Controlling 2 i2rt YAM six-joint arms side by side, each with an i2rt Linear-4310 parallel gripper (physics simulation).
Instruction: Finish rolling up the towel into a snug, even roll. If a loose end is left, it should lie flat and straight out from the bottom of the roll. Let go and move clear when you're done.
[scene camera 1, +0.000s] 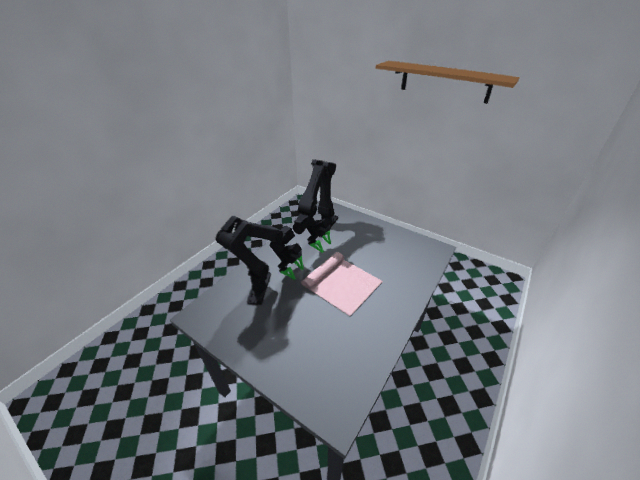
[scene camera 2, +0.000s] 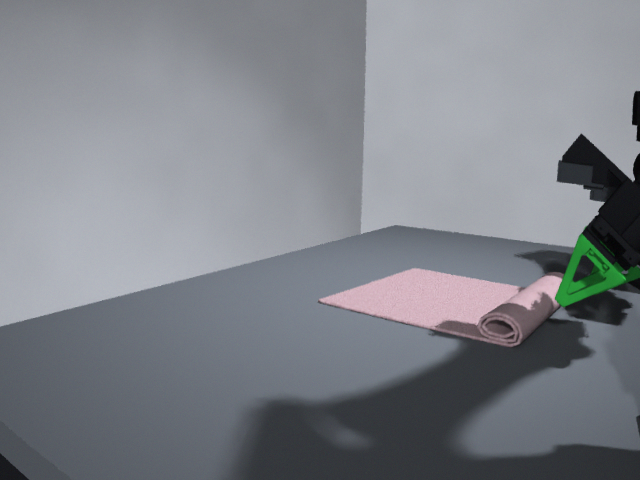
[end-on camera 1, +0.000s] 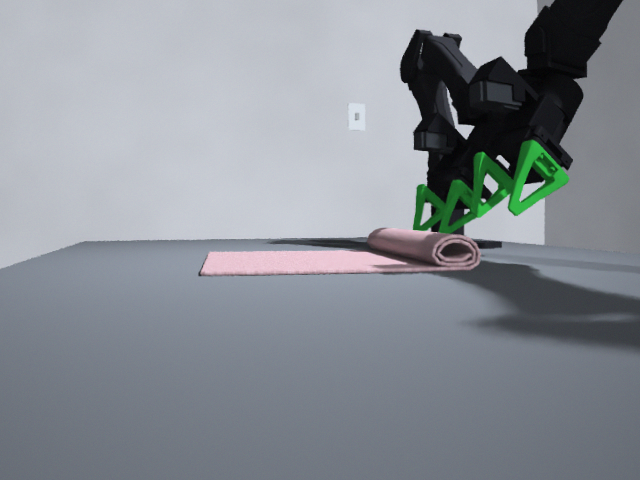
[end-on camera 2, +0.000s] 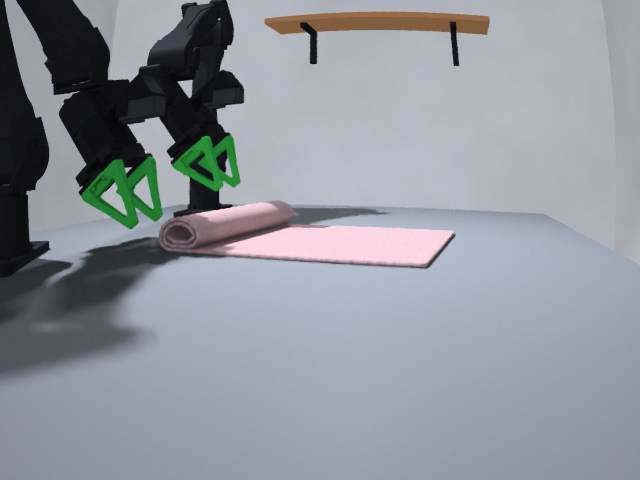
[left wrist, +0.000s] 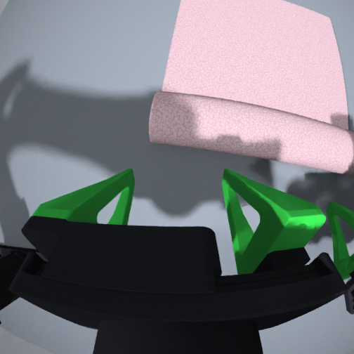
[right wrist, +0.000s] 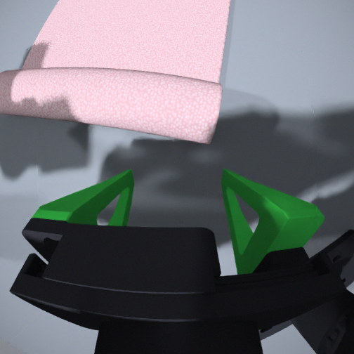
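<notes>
A pink towel lies on the table, its roll (scene camera 1: 323, 269) (scene camera 2: 535, 310) (end-on camera 1: 408, 242) (end-on camera 2: 237, 222) (left wrist: 225, 125) (right wrist: 125, 100) on the side toward the arm bases. The roll's end shows a loose spiral with an open hollow. The towel's unrolled part (scene camera 1: 351, 289) (scene camera 2: 418, 297) (end-on camera 1: 289, 262) (end-on camera 2: 361, 245) (left wrist: 255, 55) (right wrist: 140, 35) lies flat and straight, away from the arms. My left gripper (scene camera 1: 325, 246) (end-on camera 1: 496, 213) (end-on camera 2: 227, 187) (left wrist: 178, 175) and right gripper (scene camera 1: 298, 273) (end-on camera 1: 429, 230) (end-on camera 2: 145, 223) (right wrist: 178, 171) are open and empty, raised above the table on the roll's base side. Neither appears to touch it.
The grey table (scene camera 1: 310, 372) (scene camera 2: 180, 372) (end-on camera 1: 289, 372) (end-on camera 2: 330, 372) carries both arms and their dark shadows. The grippers are side by side, close together. A brown shelf (scene camera 1: 444, 72) (end-on camera 2: 372, 21) is on the wall above. A white wall plate (end-on camera 1: 356, 116) shows behind.
</notes>
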